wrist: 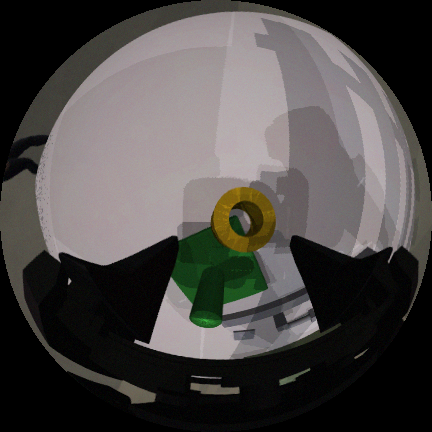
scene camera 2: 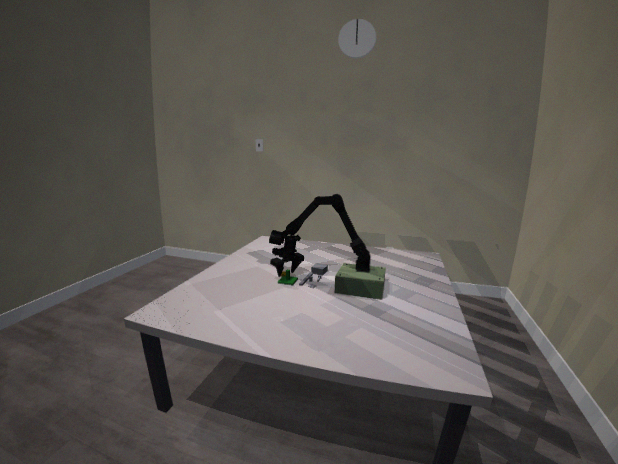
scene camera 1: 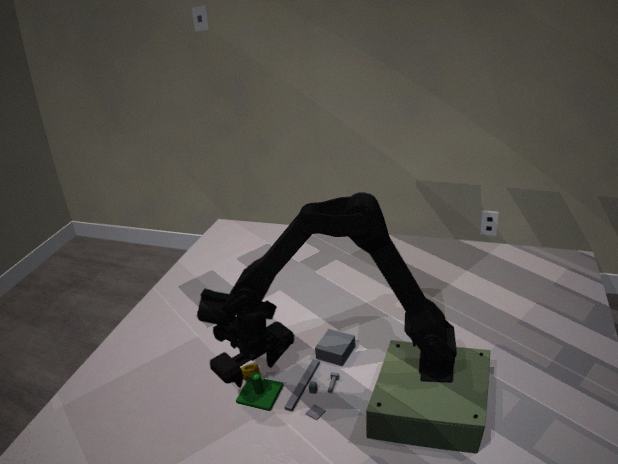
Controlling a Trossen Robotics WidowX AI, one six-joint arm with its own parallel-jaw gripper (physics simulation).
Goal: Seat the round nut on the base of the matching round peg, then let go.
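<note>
The yellow round nut point(scene camera 1: 247, 375) point(scene camera 2: 283, 274) point(wrist: 243, 194) is beside the green round peg point(scene camera 1: 257, 386) point(wrist: 209, 295), not around it. In the wrist view it overlaps the far corner of the peg's green square base point(scene camera 1: 270, 397) point(scene camera 2: 287, 281) point(wrist: 250, 287), with its hole facing the camera. Whether it touches the base or is in the air cannot be told. My gripper point(scene camera 1: 254, 374) point(scene camera 2: 287, 273) point(wrist: 236, 242) is open, its fingers wide apart on either side of the nut, with visible gaps to both in the wrist view. The peg stands upright, nearer the arm's base side.
A long grey bar point(scene camera 1: 302, 386) lies right of the green base. Beyond it are a small dark block point(scene camera 1: 313, 387), a grey bolt point(scene camera 1: 333, 382), a flat grey plate point(scene camera 1: 315, 412) and a grey box point(scene camera 1: 335, 346). The arm stands on a green box point(scene camera 1: 425, 400) point(scene camera 2: 360, 285).
</note>
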